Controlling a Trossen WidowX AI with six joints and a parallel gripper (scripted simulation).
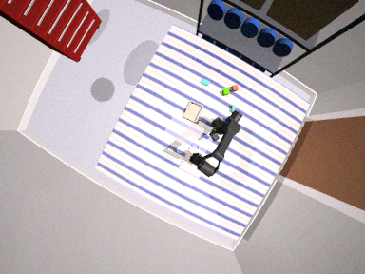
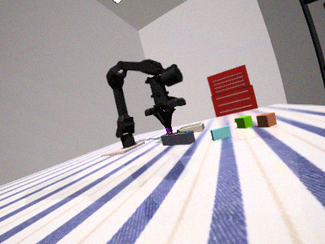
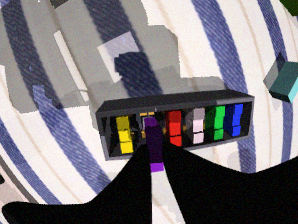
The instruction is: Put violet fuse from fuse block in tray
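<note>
Right now my gripper tip is 4 cm above the yellow fuse, 2 cm past it and 1 cm to the right of it. Also, from my gripper tip: violet fuse 1 cm below; then red fuse 4 cm below, 2 cm ahead, 1 cm to the right; then pink fuse 4 cm below, 4 cm ahead, 1 cm to the right.
</note>
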